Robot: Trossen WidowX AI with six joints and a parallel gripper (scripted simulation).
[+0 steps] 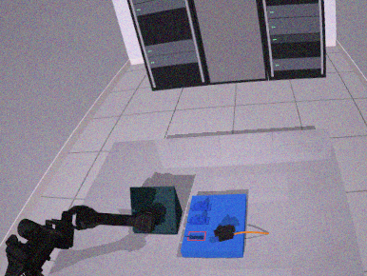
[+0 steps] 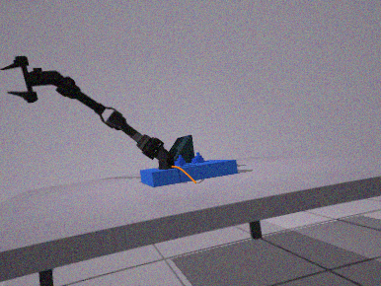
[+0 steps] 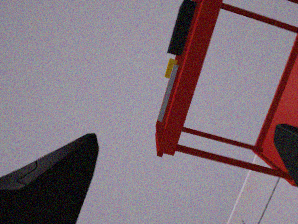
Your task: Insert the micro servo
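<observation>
Now: the blue deck 66 cm to the left of my gripper tip, 46 cm below it and 34 cm ahead of it.
</observation>
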